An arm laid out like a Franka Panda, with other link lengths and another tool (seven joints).
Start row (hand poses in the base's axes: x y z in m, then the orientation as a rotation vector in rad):
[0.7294 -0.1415 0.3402 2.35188 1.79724 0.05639]
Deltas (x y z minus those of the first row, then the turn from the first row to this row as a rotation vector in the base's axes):
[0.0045 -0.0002 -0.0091 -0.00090 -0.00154 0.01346]
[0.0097 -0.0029 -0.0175 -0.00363 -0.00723 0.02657]
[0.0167 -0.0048 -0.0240 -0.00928 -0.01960 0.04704]
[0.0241 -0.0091 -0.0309 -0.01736 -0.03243 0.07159]
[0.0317 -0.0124 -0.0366 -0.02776 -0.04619 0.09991]
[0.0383 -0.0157 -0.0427 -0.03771 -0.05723 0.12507]
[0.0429 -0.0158 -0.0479 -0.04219 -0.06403 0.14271]
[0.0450 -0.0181 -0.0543 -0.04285 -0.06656 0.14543]
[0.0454 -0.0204 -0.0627 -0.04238 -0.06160 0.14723]
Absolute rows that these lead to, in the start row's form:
[0.7339 -0.1417 0.3311 2.33862 1.81211 0.05918]
[0.7391 -0.1444 0.3227 2.32251 1.82384 0.06507]
[0.7461 -0.1463 0.3162 2.29475 1.83974 0.07699]
[0.7535 -0.1506 0.3093 2.26133 1.85875 0.08768]
[0.7611 -0.1539 0.3036 2.22232 1.88012 0.09771]
[0.7677 -0.1572 0.2975 2.18756 1.89883 0.10454]
[0.7723 -0.1573 0.2923 2.16512 1.91315 0.11049]
[0.7744 -0.1596 0.2859 2.16103 1.91463 0.11310]
[0.7748 -0.1619 0.2775 2.16178 1.91924 0.10815]

